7 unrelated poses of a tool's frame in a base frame.
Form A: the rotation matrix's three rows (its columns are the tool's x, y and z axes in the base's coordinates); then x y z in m. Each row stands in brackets.
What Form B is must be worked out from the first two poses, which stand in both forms.
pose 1, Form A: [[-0.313, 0.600, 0.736], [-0.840, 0.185, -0.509], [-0.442, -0.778, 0.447]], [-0.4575, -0.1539, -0.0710]
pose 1, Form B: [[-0.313, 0.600, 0.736], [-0.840, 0.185, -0.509], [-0.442, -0.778, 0.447]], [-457.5, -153.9, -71.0]
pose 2, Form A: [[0.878, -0.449, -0.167], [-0.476, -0.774, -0.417], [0.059, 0.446, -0.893]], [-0.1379, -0.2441, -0.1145]
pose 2, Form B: [[0.878, -0.449, -0.167], [-0.476, -0.774, -0.417], [0.059, 0.446, -0.893]], [-137.9, -244.1, -114.5]
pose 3, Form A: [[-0.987, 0.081, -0.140], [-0.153, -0.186, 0.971], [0.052, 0.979, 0.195]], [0.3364, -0.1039, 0.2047]
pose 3, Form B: [[-0.987, 0.081, -0.140], [-0.153, -0.186, 0.971], [0.052, 0.979, 0.195]], [336.4, -103.9, 204.7]
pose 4, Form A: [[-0.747, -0.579, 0.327], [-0.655, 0.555, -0.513], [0.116, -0.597, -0.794]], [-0.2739, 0.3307, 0.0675]
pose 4, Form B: [[-0.747, -0.579, 0.327], [-0.655, 0.555, -0.513], [0.116, -0.597, -0.794]], [-273.9, 330.7, 67.5]
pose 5, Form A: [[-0.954, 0.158, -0.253], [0.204, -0.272, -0.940], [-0.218, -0.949, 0.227]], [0.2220, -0.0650, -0.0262]
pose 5, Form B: [[-0.954, 0.158, -0.253], [0.204, -0.272, -0.940], [-0.218, -0.949, 0.227]], [222.0, -65.0, -26.2]
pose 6, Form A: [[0.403, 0.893, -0.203], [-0.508, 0.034, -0.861], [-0.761, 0.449, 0.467]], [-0.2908, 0.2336, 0.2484]
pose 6, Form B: [[0.403, 0.893, -0.203], [-0.508, 0.034, -0.861], [-0.761, 0.449, 0.467]], [-290.8, 233.6, 248.4]
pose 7, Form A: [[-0.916, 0.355, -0.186], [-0.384, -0.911, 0.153], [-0.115, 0.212, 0.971]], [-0.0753, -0.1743, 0.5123]
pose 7, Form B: [[-0.916, 0.355, -0.186], [-0.384, -0.911, 0.153], [-0.115, 0.212, 0.971]], [-75.3, -174.3, 512.3]
